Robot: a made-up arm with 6 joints. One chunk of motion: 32 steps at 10 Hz.
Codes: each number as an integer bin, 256 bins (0 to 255) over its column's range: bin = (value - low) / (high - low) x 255, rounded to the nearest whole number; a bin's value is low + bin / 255 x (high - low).
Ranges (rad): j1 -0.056..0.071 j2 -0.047..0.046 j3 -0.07..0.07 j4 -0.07..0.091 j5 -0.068..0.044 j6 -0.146..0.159
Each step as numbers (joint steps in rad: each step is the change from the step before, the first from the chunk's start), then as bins.
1 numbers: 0.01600 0.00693 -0.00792 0.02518 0.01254 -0.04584
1 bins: 145 148 113 151 183 84
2 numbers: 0.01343 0.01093 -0.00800 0.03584 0.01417 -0.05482
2 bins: 139 159 113 168 187 76
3 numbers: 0.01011 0.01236 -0.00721 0.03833 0.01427 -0.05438
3 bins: 133 163 114 172 187 77
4 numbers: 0.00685 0.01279 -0.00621 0.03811 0.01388 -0.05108
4 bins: 126 164 116 171 186 79
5 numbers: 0.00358 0.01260 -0.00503 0.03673 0.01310 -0.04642
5 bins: 120 163 118 169 185 83
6 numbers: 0.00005 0.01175 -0.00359 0.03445 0.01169 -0.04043
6 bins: 113 161 121 165 181 88
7 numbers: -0.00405 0.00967 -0.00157 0.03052 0.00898 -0.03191
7 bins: 104 155 125 159 175 95
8 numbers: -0.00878 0.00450 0.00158 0.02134 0.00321 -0.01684
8 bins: 95 141 130 145 162 108
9 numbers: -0.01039 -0.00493 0.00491 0.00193 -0.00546 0.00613
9 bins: 92 115 136 114 142 127
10 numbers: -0.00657 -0.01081 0.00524 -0.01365 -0.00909 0.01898
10 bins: 99 99 137 89 134 138
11 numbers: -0.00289 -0.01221 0.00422 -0.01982 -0.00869 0.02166
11 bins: 107 95 135 79 135 140
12 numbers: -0.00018 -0.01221 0.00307 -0.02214 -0.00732 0.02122
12 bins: 112 95 133 76 138 140
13 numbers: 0.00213 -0.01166 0.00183 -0.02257 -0.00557 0.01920
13 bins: 117 97 131 75 142 138
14 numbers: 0.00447 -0.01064 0.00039 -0.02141 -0.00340 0.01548
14 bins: 121 100 128 77 147 135
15 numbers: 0.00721 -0.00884 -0.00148 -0.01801 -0.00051 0.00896
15 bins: 127 105 125 82 154 130
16 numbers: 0.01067 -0.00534 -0.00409 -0.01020 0.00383 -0.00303
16 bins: 134 114 120 95 164 120
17 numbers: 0.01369 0.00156 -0.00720 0.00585 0.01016 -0.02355
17 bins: 140 133 114 120 178 102
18 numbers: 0.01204 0.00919 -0.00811 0.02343 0.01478 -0.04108
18 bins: 137 154 113 148 188 88
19 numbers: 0.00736 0.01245 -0.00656 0.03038 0.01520 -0.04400
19 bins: 127 163 116 159 189 85
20 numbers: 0.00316 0.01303 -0.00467 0.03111 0.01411 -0.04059
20 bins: 119 165 119 160 187 88
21 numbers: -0.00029 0.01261 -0.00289 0.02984 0.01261 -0.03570
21 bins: 112 163 122 158 184 92
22 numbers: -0.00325 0.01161 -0.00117 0.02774 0.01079 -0.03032
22 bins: 106 161 125 155 179 97
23 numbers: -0.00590 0.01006 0.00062 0.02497 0.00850 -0.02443
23 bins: 101 156 129 150 174 102
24 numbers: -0.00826 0.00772 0.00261 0.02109 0.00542 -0.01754
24 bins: 96 150 132 144 167 107
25 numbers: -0.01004 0.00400 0.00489 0.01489 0.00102 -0.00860
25 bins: 92 140 136 134 157 115
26 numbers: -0.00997 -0.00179 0.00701 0.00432 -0.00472 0.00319
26 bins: 92 124 140 118 144 125
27 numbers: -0.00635 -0.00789 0.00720 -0.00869 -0.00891 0.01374
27 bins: 100 107 141 97 135 134
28 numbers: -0.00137 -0.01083 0.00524 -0.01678 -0.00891 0.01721
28 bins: 110 99 137 84 135 136
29 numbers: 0.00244 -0.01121 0.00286 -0.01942 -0.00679 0.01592
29 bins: 117 98 133 80 139 135
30 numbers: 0.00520 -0.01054 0.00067 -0.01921 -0.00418 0.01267
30 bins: 123 100 129 80 145 133
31 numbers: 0.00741 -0.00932 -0.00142 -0.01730 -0.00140 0.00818
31 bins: 127 103 125 83 152 129
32 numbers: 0.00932 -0.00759 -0.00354 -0.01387 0.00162 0.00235
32 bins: 131 108 121 89 159 124
